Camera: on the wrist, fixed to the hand. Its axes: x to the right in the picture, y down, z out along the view.
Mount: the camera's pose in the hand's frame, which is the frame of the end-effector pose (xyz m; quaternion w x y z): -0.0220 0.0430 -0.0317 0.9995 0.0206 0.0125 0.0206
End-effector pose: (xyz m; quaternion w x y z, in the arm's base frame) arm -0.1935 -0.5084 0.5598 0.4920 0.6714 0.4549 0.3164
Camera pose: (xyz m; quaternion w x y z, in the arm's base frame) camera -0.2168 -0.5213 0.6111 0.4657 0.6867 0.4535 0.3254
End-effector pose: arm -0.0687 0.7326 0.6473 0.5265 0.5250 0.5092 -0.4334
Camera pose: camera -0.0310 0.7655 0.6761 0.5180 0.5515 0.4958 -0.4263
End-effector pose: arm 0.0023 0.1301 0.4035 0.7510 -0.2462 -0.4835 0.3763
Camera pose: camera 0.0116 0.1378 0.3470 0.7540 -0.2453 -0.4610 0.3985
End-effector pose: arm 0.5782 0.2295 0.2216 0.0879 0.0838 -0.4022 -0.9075
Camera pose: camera 0.6106 0.1834 0.2344 0.1098 0.0886 -0.4213 -0.8959
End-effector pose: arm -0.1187 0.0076 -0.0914 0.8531 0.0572 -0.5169 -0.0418
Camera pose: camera -0.1002 0.0548 -0.1192 0.8588 0.0646 -0.5080 -0.0128
